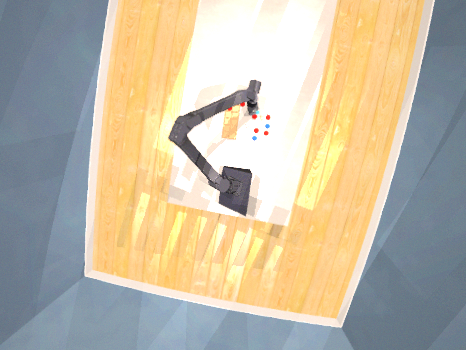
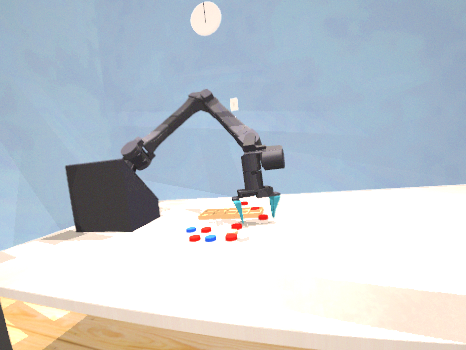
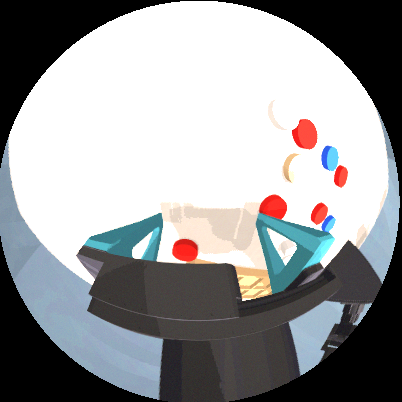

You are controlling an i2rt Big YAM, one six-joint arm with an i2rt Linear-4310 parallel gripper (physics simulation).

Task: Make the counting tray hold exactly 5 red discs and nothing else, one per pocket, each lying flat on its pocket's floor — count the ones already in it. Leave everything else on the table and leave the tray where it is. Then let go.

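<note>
The wooden counting tray (image 1: 230, 137) (image 2: 215, 217) (image 3: 252, 269) has one red disc (image 1: 230, 108) (image 2: 255, 208) at its far end; how it is seated is too small to tell. A second red disc (image 1: 242, 104) (image 2: 263, 217) (image 3: 185, 250) lies on the table beside that end. A third red disc (image 2: 244, 203) shows behind the tray. More red discs (image 1: 254, 116) (image 2: 236, 226) (image 3: 273, 207) lie in a loose group beside the tray. My gripper (image 2: 258, 219) (image 3: 211, 218) is open and empty, low over the table, with the second disc slightly to its tray side.
Two blue discs, one (image 1: 267, 126) (image 2: 210, 238) (image 3: 330, 158) near the other (image 1: 254, 138) (image 2: 191, 229) (image 3: 328, 223), lie among the loose red ones. A whitish disc (image 3: 274, 116) and a cream-edged disc (image 3: 289, 168) lie near them. The arm's dark base (image 1: 240, 200) (image 2: 102, 197) stands near the tray's other end.
</note>
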